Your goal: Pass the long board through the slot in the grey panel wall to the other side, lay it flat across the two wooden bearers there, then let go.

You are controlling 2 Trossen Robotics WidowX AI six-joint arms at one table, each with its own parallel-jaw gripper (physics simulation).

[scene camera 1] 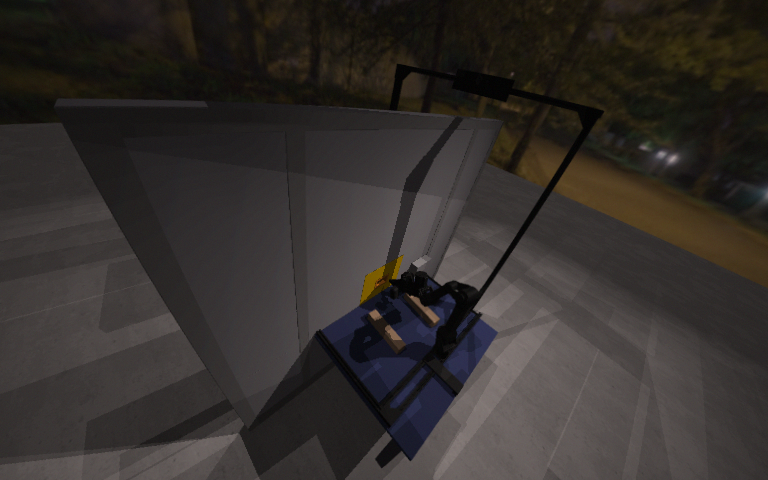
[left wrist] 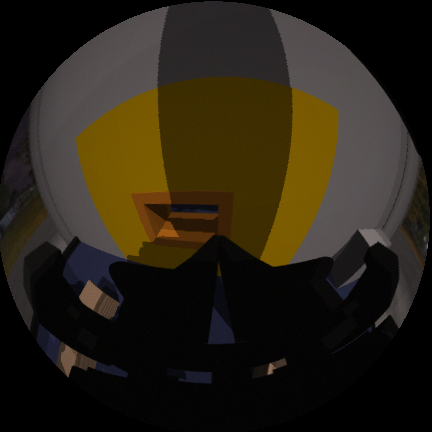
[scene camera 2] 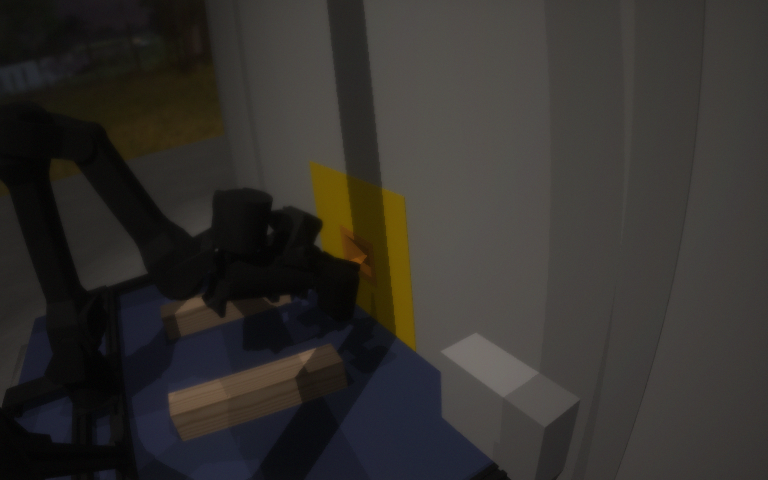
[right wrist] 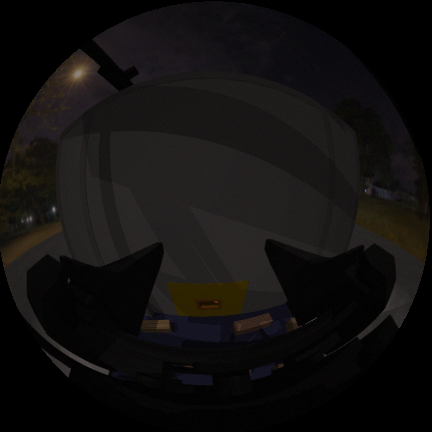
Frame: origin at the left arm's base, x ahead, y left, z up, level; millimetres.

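Seen in the pictures: left gripper, fingertip midpoint: (scene camera 1: 389, 280) (left wrist: 217, 240) (scene camera 2: 358, 266); right gripper, fingertip midpoint: (right wrist: 214, 246); left arm's base at its link origin: (scene camera 1: 440, 351) (scene camera 2: 97, 397).
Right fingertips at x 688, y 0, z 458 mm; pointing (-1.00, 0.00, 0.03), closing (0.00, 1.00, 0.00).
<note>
Pixels of each thing's top centre, then the offset from my right fingertips to it. "spot": a spot on its surface instead. Level surfaces: height alone.
- slot at a spot on its surface: (left wrist: 181, 201) spot: dx -258, dy -19, dz -350 mm
- orange board end at a spot on its surface: (left wrist: 167, 232) (scene camera 2: 356, 261) spot: dx -248, dy +11, dz -398 mm
- light grey block at a spot on its surface: (scene camera 2: 506, 381) (scene camera 1: 423, 261) spot: dx -288, dy -350, dz -377 mm
- blue table at its surface level: dz -477 mm
The grey panel wall (scene camera 1: 349, 214) (scene camera 2: 477, 143) (left wrist: 346, 80) (right wrist: 209, 181) carries a yellow patch (scene camera 2: 396, 267) (left wrist: 116, 160) (right wrist: 181, 296) with the slot (left wrist: 181, 201) (right wrist: 209, 303) in it. An orange board end (scene camera 2: 356, 252) (left wrist: 167, 232) shows in the slot mouth. My left gripper (scene camera 1: 394, 285) (scene camera 2: 341, 290) (left wrist: 217, 240) is shut and empty, its tips just in front of and below the slot. Two wooden bearers (scene camera 1: 387, 330) (scene camera 1: 421, 310) (scene camera 2: 254, 386) (scene camera 2: 189, 316) lie on the blue table behind it. My right gripper (right wrist: 214, 246) is open and empty, well back from the wall's other face.
A light grey block (scene camera 1: 421, 261) (scene camera 2: 506, 381) (left wrist: 372, 235) stands on the blue table (scene camera 1: 411, 405) (scene camera 2: 392, 429) by the wall. A black frame (scene camera 1: 539, 205) rises over the table. Wooden pieces (right wrist: 157, 325) (right wrist: 252, 322) lie below the slot in the right wrist view.
</note>
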